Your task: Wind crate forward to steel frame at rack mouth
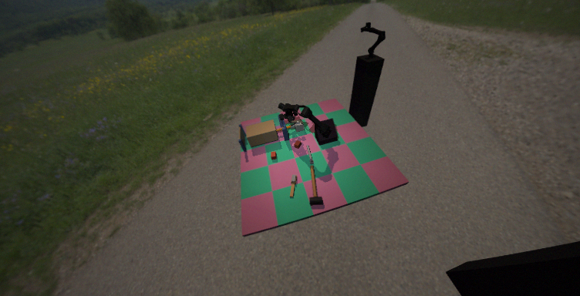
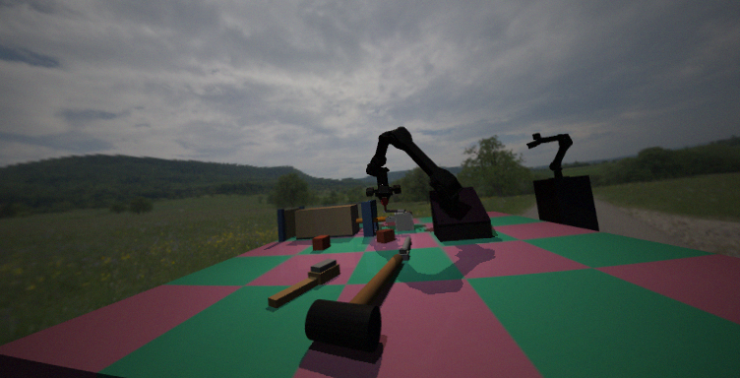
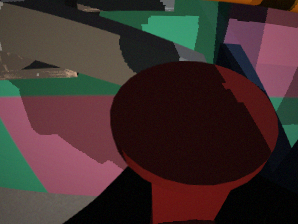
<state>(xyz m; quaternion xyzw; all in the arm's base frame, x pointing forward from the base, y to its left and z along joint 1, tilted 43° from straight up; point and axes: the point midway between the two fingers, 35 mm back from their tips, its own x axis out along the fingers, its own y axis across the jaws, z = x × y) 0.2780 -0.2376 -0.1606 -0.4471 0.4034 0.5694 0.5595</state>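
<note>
The winch handle lies 4 cm behind my gripper tip, 3 cm to the left of it and 3 cm below it. The rest, counted from my gripper tip: grey winch: 11 cm behind, 4 cm to the left, 10 cm below; then red knob: 2 cm to the left; then frame: 7 cm ahead, 6 cm to the left, 3 cm below.
</note>
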